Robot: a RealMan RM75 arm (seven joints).
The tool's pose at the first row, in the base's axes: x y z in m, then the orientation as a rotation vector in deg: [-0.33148, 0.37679, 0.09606, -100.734, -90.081, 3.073]
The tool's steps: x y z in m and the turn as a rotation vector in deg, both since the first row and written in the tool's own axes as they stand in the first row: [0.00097, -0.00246, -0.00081, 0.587, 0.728, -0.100]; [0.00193, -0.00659, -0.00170, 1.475, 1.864, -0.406]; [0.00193, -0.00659, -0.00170, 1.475, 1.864, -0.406]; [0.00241, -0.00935, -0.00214, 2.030, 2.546, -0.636]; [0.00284, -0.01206, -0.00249, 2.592, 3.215, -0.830]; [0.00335, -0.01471, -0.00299, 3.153, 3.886, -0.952]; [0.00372, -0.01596, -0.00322, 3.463, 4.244, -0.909]
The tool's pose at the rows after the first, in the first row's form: [-0.33289, 0.37710, 0.09842, -100.035, -89.482, 2.836]; [-0.33566, 0.37728, 0.10175, -98.848, -88.685, 2.375]; [-0.33566, 0.37728, 0.10175, -98.848, -88.685, 2.375]; [-0.33762, 0.37734, 0.10379, -98.082, -88.238, 2.095]; [-0.33960, 0.37740, 0.10572, -97.343, -87.767, 1.850]; [-0.34144, 0.37746, 0.10776, -96.660, -87.233, 1.639]; [-0.34227, 0.37760, 0.10878, -96.373, -86.853, 1.587]
